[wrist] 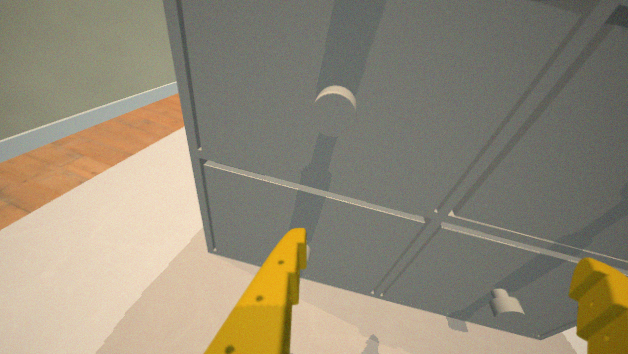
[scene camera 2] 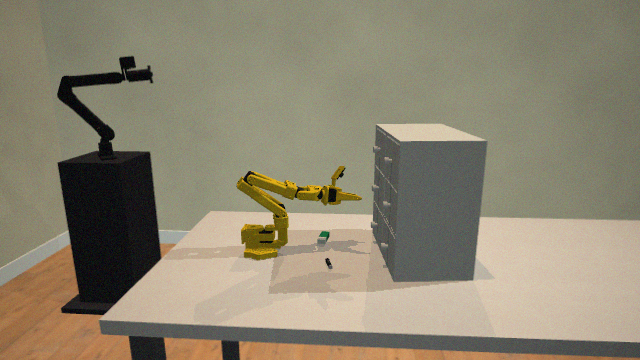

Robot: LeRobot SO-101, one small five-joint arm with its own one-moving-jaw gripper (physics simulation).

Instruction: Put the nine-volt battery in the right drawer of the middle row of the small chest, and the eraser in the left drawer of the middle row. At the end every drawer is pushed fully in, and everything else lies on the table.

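Places are measured from the arm's base along level axes (x ahead, y left, z up), in metres.
Pixels of known places: hand, its tool point: (wrist: 306, 242) (scene camera 2: 356, 196); arm's base, origin of its link: (scene camera 2: 269, 251).
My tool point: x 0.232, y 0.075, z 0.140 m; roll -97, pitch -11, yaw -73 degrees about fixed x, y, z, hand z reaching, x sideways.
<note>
Ahead of a thing's pixels: the offset from my tool point to its top centre. "spot": to the spot under its first point. Level surfaces: height alone.
The grey chest (scene camera 2: 435, 210) (wrist: 260, 100) has three rows of two drawers, all of which look pushed in. In the wrist view the middle row's left drawer has a round knob {spot: 0.044 m ahead, 0.006 m left, 0.025 m up} (wrist: 336, 112). The middle row's right drawer {spot: 0.074 m ahead, 0.094 m right, 0.026 m up} (wrist: 560, 150) shows partly, without its knob. My gripper (scene camera 2: 361, 198) (wrist: 444, 246) is open and empty, held level in front of the chest at about middle-row height. Its jaws stand wide apart below the left knob. The green and white eraser {0.092 m back, 0.021 m left, 0.127 m down} (scene camera 2: 323, 237) lies on the table below the arm. A small dark piece with a light end, seemingly the battery {0.068 m back, 0.146 m right, 0.130 m down} (scene camera 2: 328, 263), lies nearer the camera.
The bottom row's right knob {spot: 0.065 m ahead, 0.139 m right, 0.078 m down} (wrist: 505, 302) shows between the jaws. The bottom left knob is mostly hidden behind the left jaw. The table {0.140 m down} (scene camera 2: 200, 300) (wrist: 135, 210) runs beneath the arm and chest. A second, black arm (scene camera 2: 90, 115) stands on a black pedestal (scene camera 2: 107, 230) beyond the table's left edge.
</note>
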